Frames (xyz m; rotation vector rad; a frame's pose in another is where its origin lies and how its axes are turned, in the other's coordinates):
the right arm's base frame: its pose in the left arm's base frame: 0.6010 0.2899 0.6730 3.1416 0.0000 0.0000
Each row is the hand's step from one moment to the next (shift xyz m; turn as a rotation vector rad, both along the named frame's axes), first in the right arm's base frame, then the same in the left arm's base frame.
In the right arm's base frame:
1: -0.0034 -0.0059 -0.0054 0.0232 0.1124 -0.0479
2: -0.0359 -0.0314 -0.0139 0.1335 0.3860 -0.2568
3: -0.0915 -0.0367 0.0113 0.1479 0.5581 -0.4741
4: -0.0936 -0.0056 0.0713 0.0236 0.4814 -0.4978
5: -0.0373 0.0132 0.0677 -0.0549 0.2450 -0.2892
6: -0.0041 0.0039 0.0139 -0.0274 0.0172 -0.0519
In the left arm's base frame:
1: -0.0034 0.0059 0.0054 0.0232 -0.1124 0.0479
2: -0.0359 0.0314 0.0139 0.1335 -0.3860 0.2568
3: -0.0915 0.0367 -0.0113 0.1479 -0.5581 0.4741
4: -0.0936 0.0056 -0.0713 0.0236 -0.4814 0.4978
5: -0.0373 -0.0132 -0.0677 -0.0549 -0.2450 0.2892
6: -0.0041 -0.0039 -0.0139 -0.0274 -0.0172 0.0519

